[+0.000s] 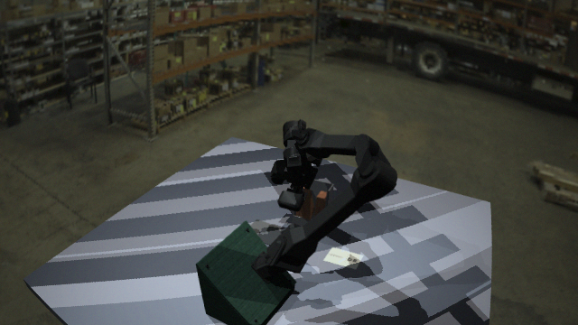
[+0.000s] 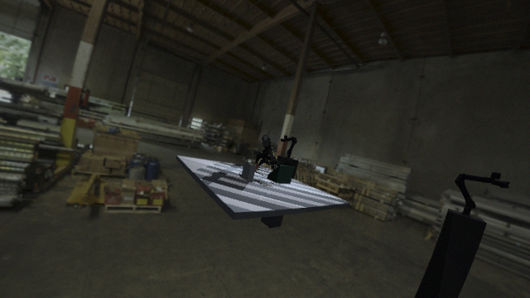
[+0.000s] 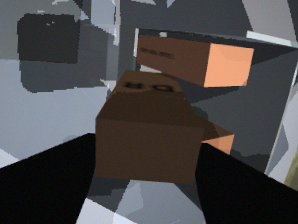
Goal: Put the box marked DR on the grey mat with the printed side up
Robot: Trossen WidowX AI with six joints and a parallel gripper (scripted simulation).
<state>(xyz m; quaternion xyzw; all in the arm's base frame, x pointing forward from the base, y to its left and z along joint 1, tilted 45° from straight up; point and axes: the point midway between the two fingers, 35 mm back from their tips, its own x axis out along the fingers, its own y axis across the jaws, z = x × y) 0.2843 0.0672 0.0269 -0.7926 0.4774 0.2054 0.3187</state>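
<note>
Right now the grey mat is 15 cm below my gripper tip, 9 cm to the left of it and 4 cm behind it. The rest, counted from my gripper tip: white card: 16 cm to the right, 15 cm below, 5 cm behind.
</note>
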